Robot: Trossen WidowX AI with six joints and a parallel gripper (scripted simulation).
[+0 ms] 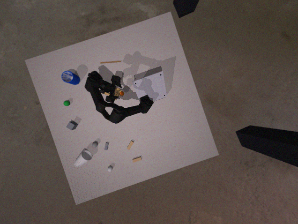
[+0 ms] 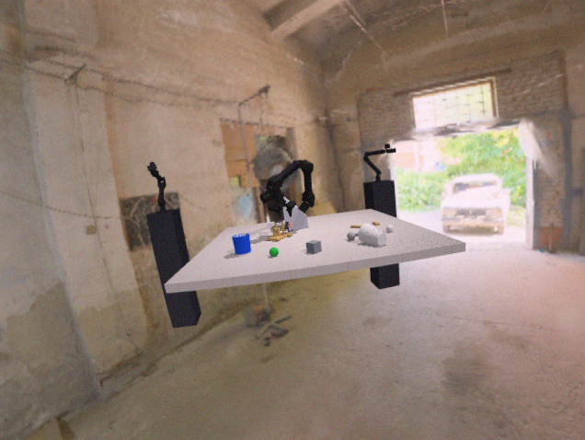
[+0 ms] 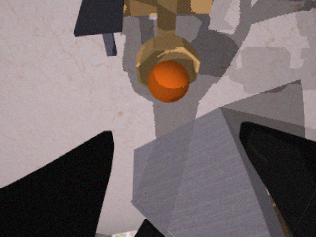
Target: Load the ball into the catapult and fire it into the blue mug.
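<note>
My gripper tip is now 50 mm above the orange ball. Round my gripper tip: wooden catapult (60 mm ahead, 30 mm to the right, 60 mm below); then blue mug (320 mm ahead, 270 mm to the right, 90 mm below); then wooden stick (10 mm behind, 290 mm to the right, 110 mm below).
</note>
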